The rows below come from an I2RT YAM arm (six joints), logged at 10 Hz.
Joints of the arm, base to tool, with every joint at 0 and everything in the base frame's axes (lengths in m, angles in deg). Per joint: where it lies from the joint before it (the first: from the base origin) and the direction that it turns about. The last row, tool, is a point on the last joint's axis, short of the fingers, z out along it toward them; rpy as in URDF.
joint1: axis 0 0 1 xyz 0 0 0.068
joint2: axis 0 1 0 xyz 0.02 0.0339 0.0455
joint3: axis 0 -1 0 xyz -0.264 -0.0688 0
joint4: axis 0 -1 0 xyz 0.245 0.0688 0.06
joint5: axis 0 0 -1 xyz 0.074 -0.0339 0.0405
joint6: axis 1 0 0 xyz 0.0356 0 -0.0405
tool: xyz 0 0 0 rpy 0 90 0
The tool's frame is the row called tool.
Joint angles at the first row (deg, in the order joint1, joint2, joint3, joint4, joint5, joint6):
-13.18, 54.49, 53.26, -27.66, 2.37, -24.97
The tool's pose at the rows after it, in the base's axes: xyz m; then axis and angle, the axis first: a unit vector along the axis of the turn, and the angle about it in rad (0 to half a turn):
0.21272, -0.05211, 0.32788, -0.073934, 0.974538, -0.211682, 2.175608
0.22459, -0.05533, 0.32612, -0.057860, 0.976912, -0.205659, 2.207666
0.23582, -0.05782, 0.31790, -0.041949, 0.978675, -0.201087, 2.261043
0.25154, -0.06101, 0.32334, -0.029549, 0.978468, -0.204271, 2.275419
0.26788, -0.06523, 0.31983, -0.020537, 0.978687, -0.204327, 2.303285
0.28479, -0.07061, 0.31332, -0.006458, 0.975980, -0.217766, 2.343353
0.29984, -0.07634, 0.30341, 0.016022, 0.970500, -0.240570, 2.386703
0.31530, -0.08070, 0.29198, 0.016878, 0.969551, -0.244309, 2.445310
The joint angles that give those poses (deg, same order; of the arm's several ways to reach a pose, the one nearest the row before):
-13.13, 57.05, 54.15, -27.07, 3.91, -24.07
-13.09, 60.38, 55.98, -27.55, 4.85, -22.56
-12.84, 63.66, 56.87, -28.25, 6.42, -21.09
-12.57, 67.65, 60.61, -28.72, 7.76, -20.01
-12.57, 71.79, 62.97, -28.48, 8.68, -19.28
-12.57, 76.14, 65.12, -28.00, 11.25, -18.70
-12.56, 80.13, 66.45, -26.93, 15.15, -17.67
-12.57, 84.58, 68.61, -27.71, 16.58, -17.71

